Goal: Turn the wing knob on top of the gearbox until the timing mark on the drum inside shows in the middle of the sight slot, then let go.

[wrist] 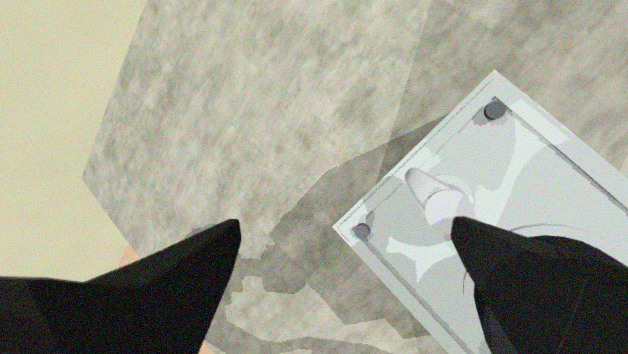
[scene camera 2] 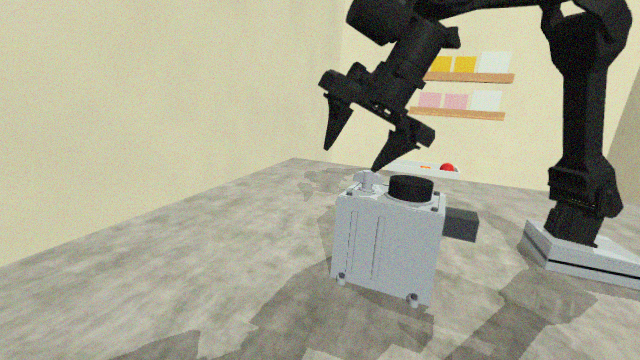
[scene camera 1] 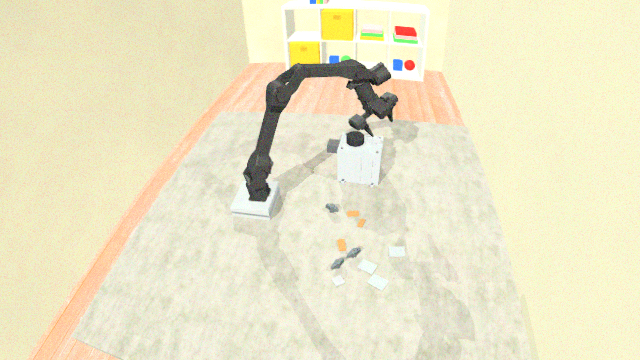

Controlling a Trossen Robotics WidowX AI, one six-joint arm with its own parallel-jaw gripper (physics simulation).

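The pale gearbox stands upright on the mat. Its pale wing knob is on the top face near one edge; one wing points to the upper left in the wrist view. My gripper is open and empty, tilted above the gearbox. One fingertip is close to the knob, at its lower right in the wrist view; the other hangs out beyond the gearbox's edge. I cannot make out the sight slot or the timing mark.
A black round cap rises beside the knob. A dark block sticks out from the gearbox's side. Orange pieces, grey pieces and white tiles lie on the mat. A white shelf unit stands behind.
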